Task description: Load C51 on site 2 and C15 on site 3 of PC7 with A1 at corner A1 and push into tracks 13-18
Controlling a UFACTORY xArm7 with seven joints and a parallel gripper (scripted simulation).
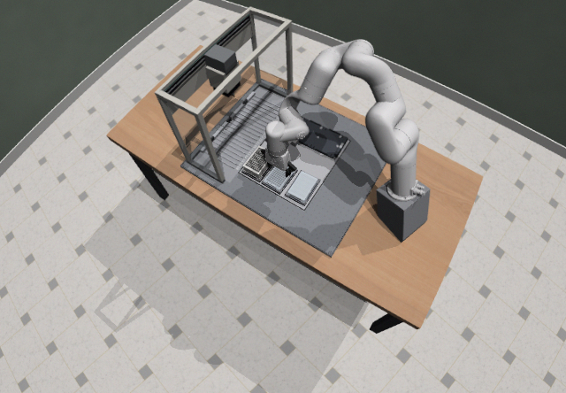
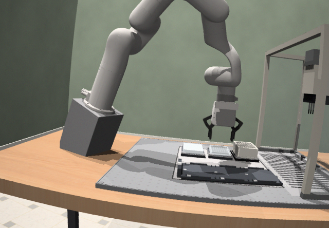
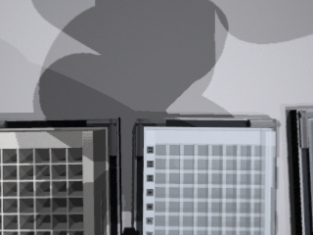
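Right now the 96-well plate C15 is 60 mm below my hand. Round my hand: nest S2: 70 mm below; then 384-well plate C16: 110 mm behind, 60 mm below, 10 mm to the right; then deep-well block C51: 110 mm ahead, 40 mm below.
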